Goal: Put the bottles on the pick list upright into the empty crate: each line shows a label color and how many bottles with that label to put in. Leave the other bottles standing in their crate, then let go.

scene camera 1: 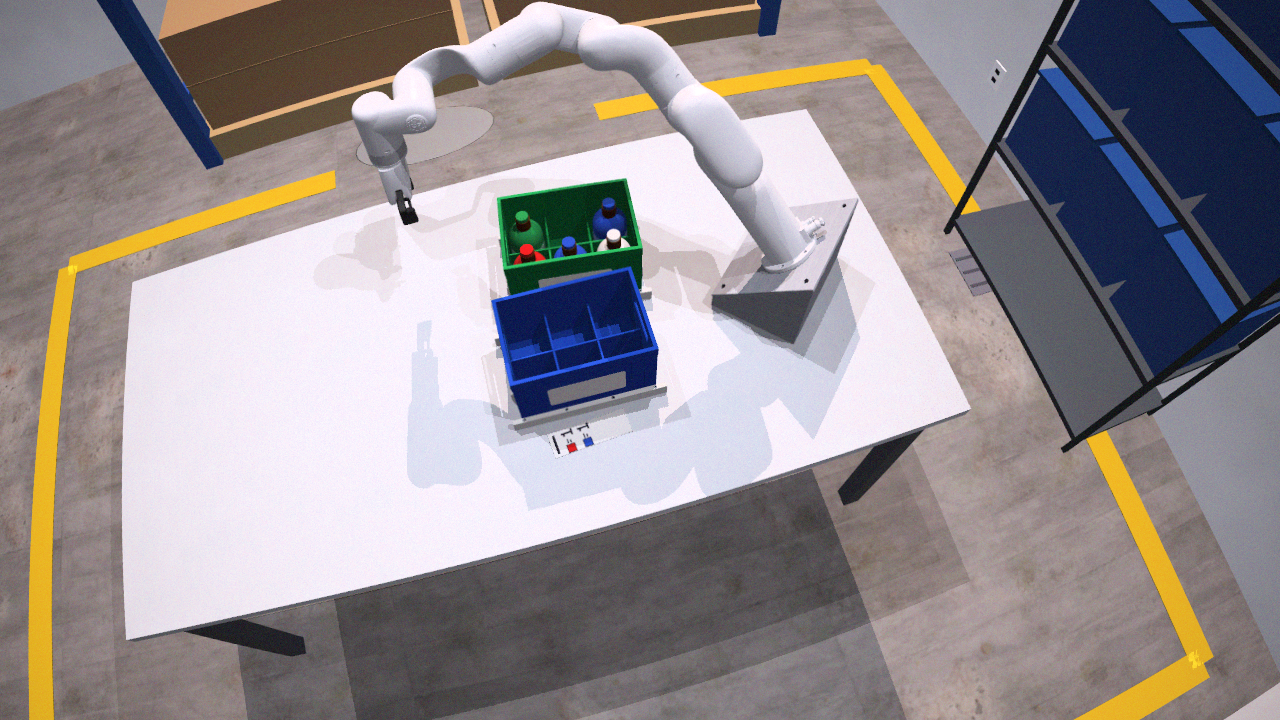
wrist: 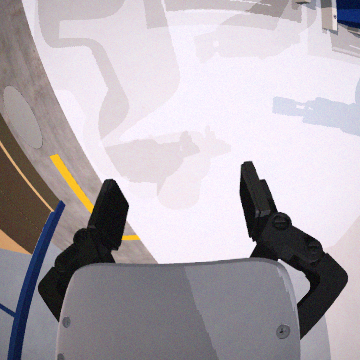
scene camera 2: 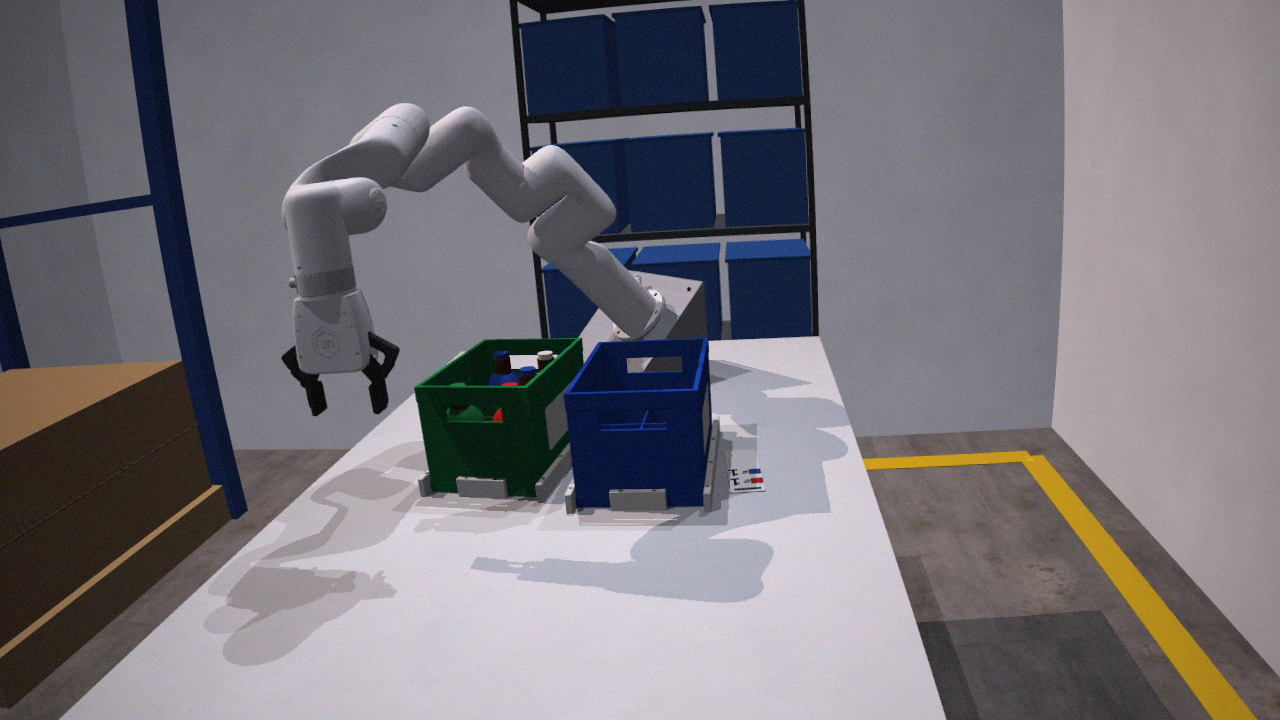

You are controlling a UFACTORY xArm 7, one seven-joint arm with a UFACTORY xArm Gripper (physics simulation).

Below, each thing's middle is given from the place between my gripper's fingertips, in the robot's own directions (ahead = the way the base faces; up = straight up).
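Labels:
You'd find the green bottle (scene camera 1: 524, 231) 9 cm to the left of my hand, and it's 12 cm below it and 22 cm behind it.

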